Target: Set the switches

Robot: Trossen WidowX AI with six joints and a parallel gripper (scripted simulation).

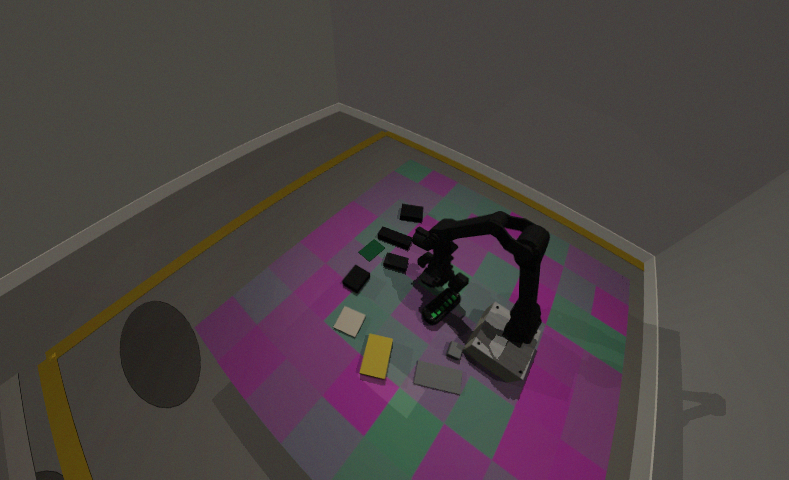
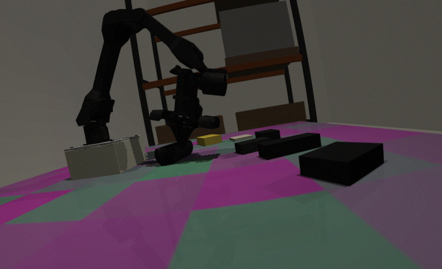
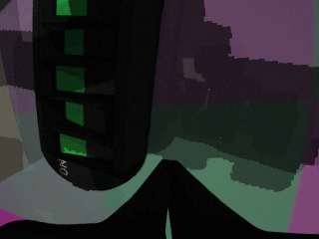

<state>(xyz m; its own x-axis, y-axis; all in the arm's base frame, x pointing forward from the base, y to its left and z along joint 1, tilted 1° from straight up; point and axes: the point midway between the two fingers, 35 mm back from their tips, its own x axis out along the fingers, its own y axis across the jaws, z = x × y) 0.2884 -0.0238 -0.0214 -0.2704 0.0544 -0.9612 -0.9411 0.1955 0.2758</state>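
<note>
The small grey piece lies 16 cm behind my gripper tip, 16 cm to the left of it and 2 cm below it. From my gripper tip the other things lie so: yellow block: 3 cm ahead, 33 cm to the left, 2 cm below; then grey plate: 16 cm behind, 25 cm to the left, 3 cm below; then green board: 31 cm ahead, 3 cm to the left, 4 cm below.
</note>
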